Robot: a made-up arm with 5 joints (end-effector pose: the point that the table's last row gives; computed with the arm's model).
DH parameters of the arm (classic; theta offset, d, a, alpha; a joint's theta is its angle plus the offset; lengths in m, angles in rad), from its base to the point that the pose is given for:
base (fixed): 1.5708 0.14 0 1.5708
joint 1: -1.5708 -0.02 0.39 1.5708
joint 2: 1.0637 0 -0.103 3.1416
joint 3: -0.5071 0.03 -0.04 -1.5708
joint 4: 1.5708 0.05 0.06 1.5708
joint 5: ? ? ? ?
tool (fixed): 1.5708 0.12 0 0
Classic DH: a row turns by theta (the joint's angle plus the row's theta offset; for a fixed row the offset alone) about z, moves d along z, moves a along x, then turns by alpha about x.
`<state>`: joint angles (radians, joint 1 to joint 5).
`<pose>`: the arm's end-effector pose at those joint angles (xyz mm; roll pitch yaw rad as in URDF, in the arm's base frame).
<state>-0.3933 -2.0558 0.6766 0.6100 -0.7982</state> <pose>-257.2 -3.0 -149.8 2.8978 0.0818 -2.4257</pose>
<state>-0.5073 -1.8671 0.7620 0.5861 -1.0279</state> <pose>-285.6 -33.9 -91.5 2.8138 0.0885 -2.3875</pose>
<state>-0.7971 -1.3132 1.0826 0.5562 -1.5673</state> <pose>-363.9 -121.7 61.6 2.6059 0.0250 -2.2447</pose>
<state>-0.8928 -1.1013 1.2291 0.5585 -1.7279</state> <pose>-386.8 -149.1 113.4 2.5377 -0.0270 -2.1947</pose>
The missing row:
joint 5: 0 0.21 -0.31 1.5708
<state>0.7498 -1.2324 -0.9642 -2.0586 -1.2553</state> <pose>-345.7 455.8 -136.6 -1.4621 -0.7655 2.2482</pose>
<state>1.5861 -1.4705 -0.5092 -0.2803 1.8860</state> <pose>326.3 373.1 -25.9 -2.8172 -0.2928 0.9587</pose>
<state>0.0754 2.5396 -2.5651 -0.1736 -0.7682</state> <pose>-92.1 358.1 -500.4 -0.2190 1.1074 0.5689</pose>
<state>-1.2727 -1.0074 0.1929 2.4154 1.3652</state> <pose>134.5 57.8 182.9 2.7391 -0.9962 2.0923</pose>
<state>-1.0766 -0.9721 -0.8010 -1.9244 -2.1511</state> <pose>-84.5 -450.8 -411.7 -1.4677 0.9238 2.1726</pose>
